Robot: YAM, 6 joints.
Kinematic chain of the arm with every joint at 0, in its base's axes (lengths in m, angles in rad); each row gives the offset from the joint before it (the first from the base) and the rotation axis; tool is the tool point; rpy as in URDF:
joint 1: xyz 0 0 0.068 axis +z
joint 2: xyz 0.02 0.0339 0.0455 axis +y
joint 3: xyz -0.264 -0.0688 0 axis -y
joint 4: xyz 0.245 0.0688 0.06 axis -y
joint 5: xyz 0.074 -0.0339 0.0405 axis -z
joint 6: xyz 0.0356 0 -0.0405 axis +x
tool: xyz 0 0 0 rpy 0 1.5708 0
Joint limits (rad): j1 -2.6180..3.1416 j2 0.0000..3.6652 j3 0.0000..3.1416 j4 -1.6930..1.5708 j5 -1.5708..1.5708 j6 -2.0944..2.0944
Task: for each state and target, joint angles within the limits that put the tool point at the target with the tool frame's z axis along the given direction. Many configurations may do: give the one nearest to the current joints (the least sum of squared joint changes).
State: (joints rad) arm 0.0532 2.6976 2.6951 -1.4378 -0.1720 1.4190
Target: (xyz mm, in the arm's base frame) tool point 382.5 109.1 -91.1 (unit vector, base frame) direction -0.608 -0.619 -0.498
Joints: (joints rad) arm 0.3137 3.1301 2.2546 -1.6916 0.4126 1.4190
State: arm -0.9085 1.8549 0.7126 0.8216 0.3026 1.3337
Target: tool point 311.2 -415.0 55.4 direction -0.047 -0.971 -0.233
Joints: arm -0.8825 2.5518 1.5512 0.6877 0.7119 1.3337
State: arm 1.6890 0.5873 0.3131 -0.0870 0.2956 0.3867
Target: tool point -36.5 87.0 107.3 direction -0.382 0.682 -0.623
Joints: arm 1.9209 0.1347 0.0019 -0.5463 -0.1253 0.3867
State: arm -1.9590 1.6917 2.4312 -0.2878 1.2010 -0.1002
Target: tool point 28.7 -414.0 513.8 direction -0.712 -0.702 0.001
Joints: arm -1.4327 1.9616 2.3884 -0.4251 0.9305 -0.1002
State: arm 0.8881 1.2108 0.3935 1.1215 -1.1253 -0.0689
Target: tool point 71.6 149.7 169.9 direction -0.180 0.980 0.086
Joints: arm 0.9740 1.1017 0.0022 1.2201 -0.7748 -0.0689
